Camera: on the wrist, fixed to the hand. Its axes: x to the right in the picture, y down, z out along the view.
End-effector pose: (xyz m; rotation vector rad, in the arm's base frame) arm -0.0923 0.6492 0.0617 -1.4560 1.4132 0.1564
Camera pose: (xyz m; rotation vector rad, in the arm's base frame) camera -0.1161 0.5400 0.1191 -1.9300 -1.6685 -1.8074
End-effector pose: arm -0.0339 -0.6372 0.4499 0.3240 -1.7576 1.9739
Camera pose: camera -0.0187 -0.5160 0.4793 1.2044 0.2504 -0.4565
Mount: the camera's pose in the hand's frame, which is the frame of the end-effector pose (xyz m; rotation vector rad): 0.0239 -0.0409 -0.1164 -0.0406 0.3318 -3.0702
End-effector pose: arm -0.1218 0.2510 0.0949 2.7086 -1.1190 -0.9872
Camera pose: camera -0.0166 0.2438 0.1633 -1.1253 -2.3421 -0.1522
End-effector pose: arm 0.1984 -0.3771 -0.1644 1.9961 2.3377 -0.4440
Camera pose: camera 0.1727 -0.3318 -0.0500 1.9856 -1.8379 -0.1591
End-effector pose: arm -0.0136 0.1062 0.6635 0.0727 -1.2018 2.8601
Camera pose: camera -0.0386 0.2184 0.6127 0.5805 0.0059 0.0058
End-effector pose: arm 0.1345 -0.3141 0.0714 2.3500 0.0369 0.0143
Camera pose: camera 0.1550 -0.2019 0.1241 0.0139 2.9619 -0.8762
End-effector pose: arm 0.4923 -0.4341 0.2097 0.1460 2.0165 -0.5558
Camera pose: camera 0.3734 -0.4219 0.2485 2.1423 -0.3677 1.2838
